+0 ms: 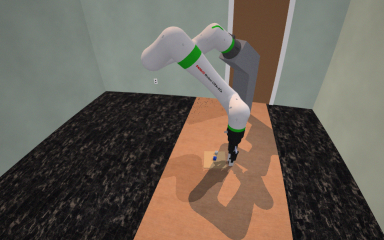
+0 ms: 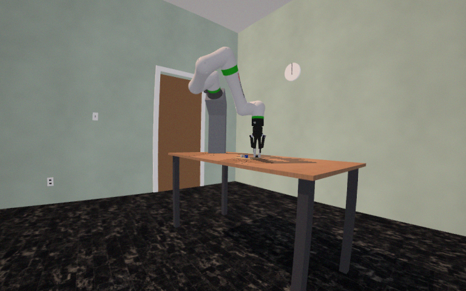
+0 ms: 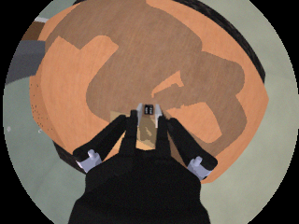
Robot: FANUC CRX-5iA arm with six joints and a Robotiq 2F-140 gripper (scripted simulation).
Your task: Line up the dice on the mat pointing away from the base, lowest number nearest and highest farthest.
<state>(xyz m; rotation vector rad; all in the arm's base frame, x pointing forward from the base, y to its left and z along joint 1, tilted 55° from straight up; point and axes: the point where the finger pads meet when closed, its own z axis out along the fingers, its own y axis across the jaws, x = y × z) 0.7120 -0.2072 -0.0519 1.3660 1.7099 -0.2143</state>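
Right now my hand is 3 cm above the black die. Also, from my hand: tan mat (5 cm behind, 9 cm to the right, 4 cm below); then blue die (5 cm behind, 9 cm to the right, 2 cm below); then white die (9 cm behind, 7 cm to the right, 2 cm below).
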